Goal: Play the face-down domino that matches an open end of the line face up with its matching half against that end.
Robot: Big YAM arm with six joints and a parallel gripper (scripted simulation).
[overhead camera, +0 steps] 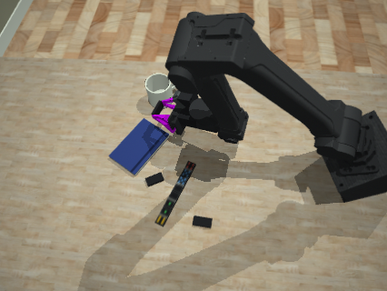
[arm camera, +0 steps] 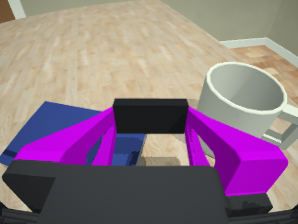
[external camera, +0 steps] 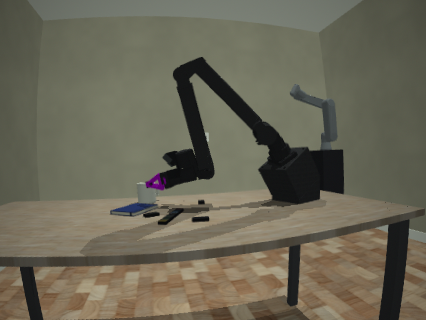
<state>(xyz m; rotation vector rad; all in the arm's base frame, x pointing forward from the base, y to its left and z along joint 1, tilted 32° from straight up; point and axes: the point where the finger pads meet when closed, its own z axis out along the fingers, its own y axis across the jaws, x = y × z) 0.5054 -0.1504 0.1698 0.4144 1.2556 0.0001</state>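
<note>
My hand is 9 cm above the blue book, 8 cm to the right of it and 6 cm short of it. Round my hand: white mug (11 cm to the right, 6 cm below, 2 cm ahead); then black domino (right at my hand).
</note>
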